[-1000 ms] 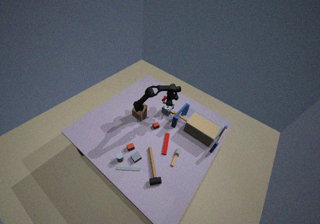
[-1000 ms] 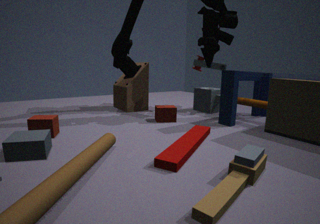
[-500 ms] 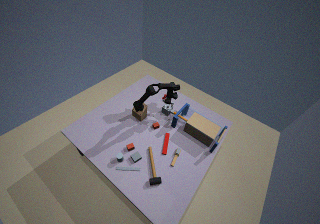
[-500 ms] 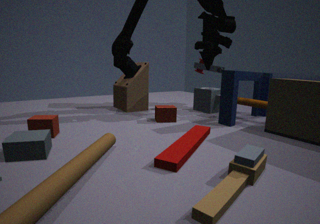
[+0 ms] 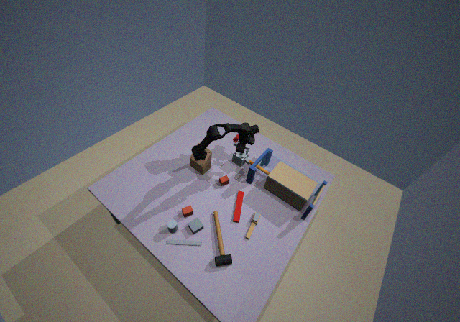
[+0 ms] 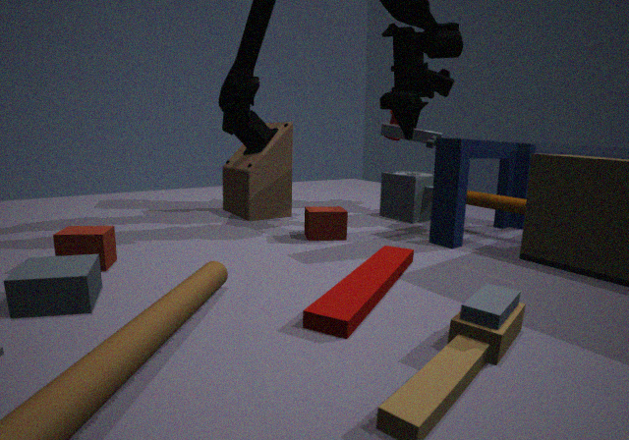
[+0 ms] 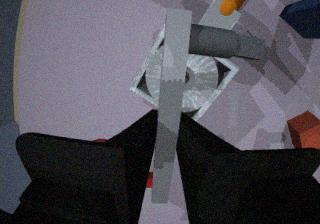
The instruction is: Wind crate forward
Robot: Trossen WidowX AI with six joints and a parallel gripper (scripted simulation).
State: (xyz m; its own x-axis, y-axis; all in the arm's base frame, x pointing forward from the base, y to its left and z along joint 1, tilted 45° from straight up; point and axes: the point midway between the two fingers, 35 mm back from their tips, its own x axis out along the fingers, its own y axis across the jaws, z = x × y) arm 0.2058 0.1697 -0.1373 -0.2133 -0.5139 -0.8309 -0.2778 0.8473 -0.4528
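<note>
Now: the red knob 60 mm behind my gripper tip, 20 mm to the left of it and 30 mm above it. The rest, counted from my gripper tip: blue front frame 170 mm ahead, 20 mm to the right, 50 mm below; grey winch 10 mm behind, 130 mm below; winch handle 10 mm behind, 10 mm above.
</note>
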